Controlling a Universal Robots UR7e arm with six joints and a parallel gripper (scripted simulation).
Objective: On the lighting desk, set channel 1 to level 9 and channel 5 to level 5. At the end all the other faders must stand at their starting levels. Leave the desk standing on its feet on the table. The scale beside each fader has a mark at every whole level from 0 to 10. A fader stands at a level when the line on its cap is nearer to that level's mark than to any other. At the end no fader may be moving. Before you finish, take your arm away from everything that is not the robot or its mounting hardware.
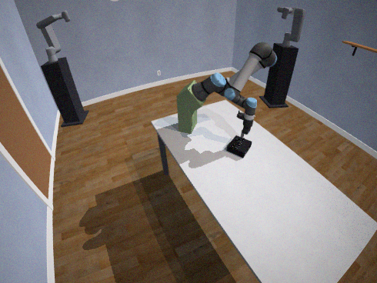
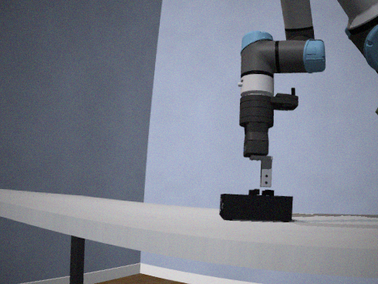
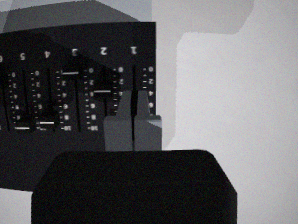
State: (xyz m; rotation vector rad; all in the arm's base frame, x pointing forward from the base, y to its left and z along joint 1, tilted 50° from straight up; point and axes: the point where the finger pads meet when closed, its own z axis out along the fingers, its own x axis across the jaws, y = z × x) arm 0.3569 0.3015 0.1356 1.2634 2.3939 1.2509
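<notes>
The channel 1 fader cap is 3 cm below my hand, 1 cm to the left of it and 1 cm ahead of it. Also, from my hand: channel 2 fader cap: 3 cm below, 2 cm to the right, 1 cm ahead; channel 3 fader cap: 5 cm to the right, 3 cm below, 2 cm ahead; channel 5 fader cap: 8 cm ahead, 5 cm to the right, 3 cm below.
</notes>
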